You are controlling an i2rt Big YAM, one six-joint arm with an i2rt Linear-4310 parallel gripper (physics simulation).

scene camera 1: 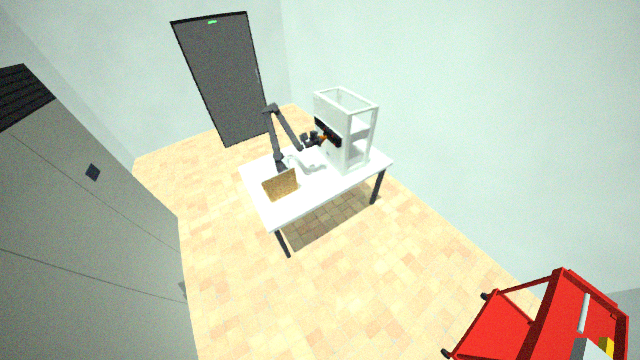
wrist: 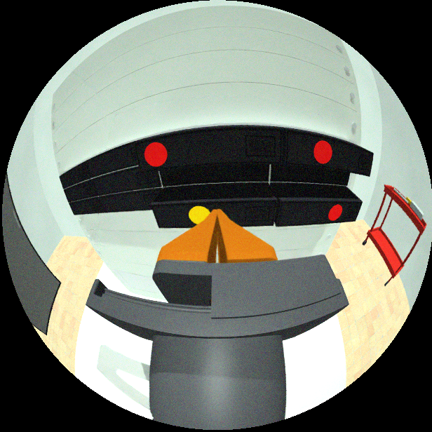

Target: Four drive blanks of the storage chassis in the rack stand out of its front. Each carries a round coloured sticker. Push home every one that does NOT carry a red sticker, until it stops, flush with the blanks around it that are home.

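Where they show: gripper, between the fingertips: (scene camera 1: 326,137); arm's base, origin of its link: (scene camera 1: 283,171).
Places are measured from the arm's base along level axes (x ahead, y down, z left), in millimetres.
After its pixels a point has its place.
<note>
The black storage chassis (scene camera 1: 321,126) {x 464, y -175, z 173 mm} sits in the white rack (scene camera 1: 356,162) {x 661, y 117, z -123 mm}. In the wrist view, two blanks stand out in the top row: the left one carries a red sticker (wrist: 156,154), the right one another red sticker (wrist: 323,152). In the bottom row, the blank with the yellow sticker (wrist: 199,214) stands out at centre-left, and the blank with a red sticker (wrist: 335,212) stands out at its right. My gripper (wrist: 216,215) (scene camera 1: 326,136) {x 433, y -150, z 36 mm} is shut and empty. Its orange tips overlap the lower right edge of the yellow sticker in the wrist view; whether they touch the blank cannot be told.
The rack stands on the white table (scene camera 1: 280,217) {x -165, y 185, z -258 mm}. A tan board (scene camera 1: 280,185) {x -65, y 37, z -91 mm} stands near the arm's base. A red cart (scene camera 1: 487,320) (wrist: 386,250) stands apart on the floor. A grey door (scene camera 1: 222,80) is behind the arm. Pale rack panels lie above and below the chassis.
</note>
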